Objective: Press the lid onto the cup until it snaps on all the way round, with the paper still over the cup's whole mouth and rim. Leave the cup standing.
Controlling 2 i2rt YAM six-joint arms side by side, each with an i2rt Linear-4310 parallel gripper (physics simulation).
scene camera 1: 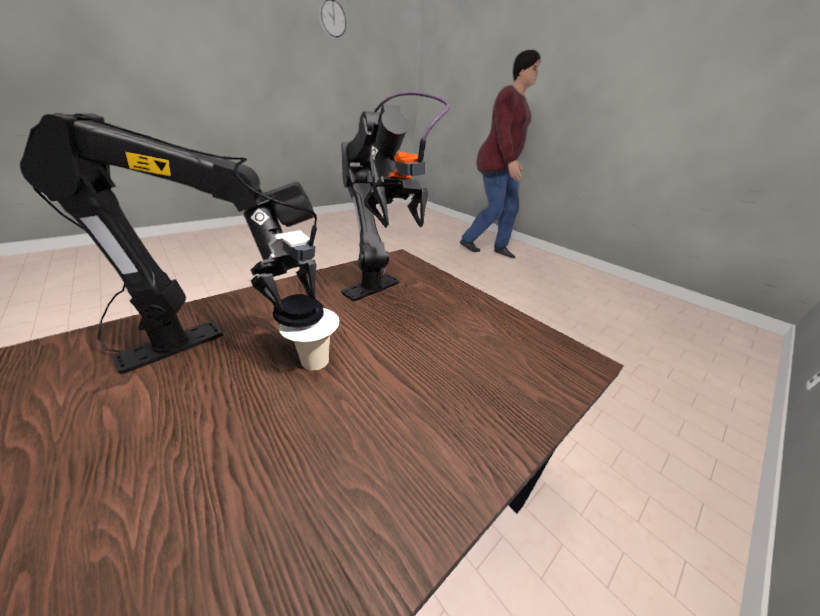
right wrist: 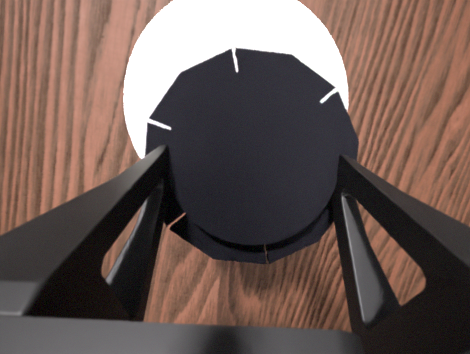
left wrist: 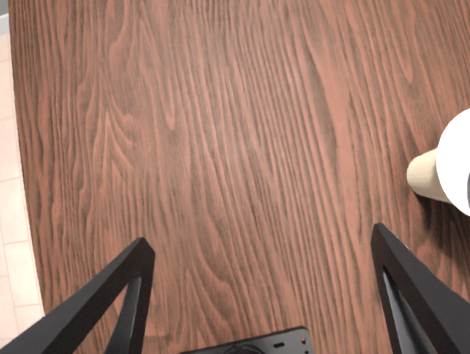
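Note:
A cream cup (scene camera 1: 314, 354) (left wrist: 427, 175) stands upright on the table. A white round paper (scene camera 1: 329, 324) (left wrist: 455, 160) (right wrist: 200, 30) covers its top, the edge sticking out all round. My right gripper (scene camera 1: 295, 302) (right wrist: 252, 161) is shut on the black lid (scene camera 1: 299, 311) (right wrist: 255, 120) and holds it at the paper's level or a little above, off-centre toward the arm bases. In the right wrist view the lid reaches past the paper's lower edge. Whether they touch, I cannot tell; the cup's rim is hidden. My left gripper (scene camera 1: 403, 225) (left wrist: 253, 240) is open, empty and high above the table.
The left arm's base plate (scene camera 1: 371, 287) (left wrist: 295, 340) is behind and to the right of the cup. The right arm's base plate (scene camera 1: 169, 346) is to its left. The wooden table (scene camera 1: 397, 431) ends at a right edge. A person (scene camera 1: 507, 145) stands beyond the table.

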